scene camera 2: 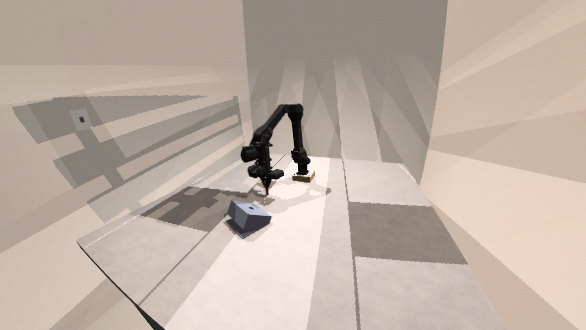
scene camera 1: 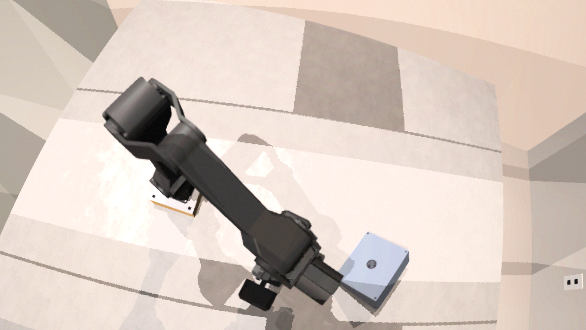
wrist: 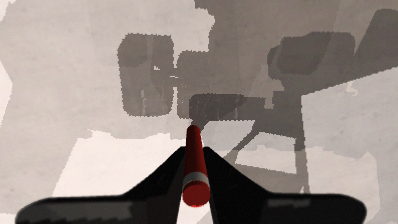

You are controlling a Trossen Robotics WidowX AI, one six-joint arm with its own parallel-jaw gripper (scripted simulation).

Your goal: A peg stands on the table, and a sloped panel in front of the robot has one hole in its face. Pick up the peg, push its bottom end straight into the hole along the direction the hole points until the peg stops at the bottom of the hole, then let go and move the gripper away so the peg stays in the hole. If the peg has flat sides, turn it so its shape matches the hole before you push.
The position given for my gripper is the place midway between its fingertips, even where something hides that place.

Note:
My gripper [scene camera 1: 273, 265] holds a round red peg. Also in view: a sloped grey-blue panel [scene camera 1: 391, 259].
My gripper shows as well in the wrist view [wrist: 194, 151]. The sloped grey-blue panel shows as well in scene camera 2 [scene camera 2: 248, 219].

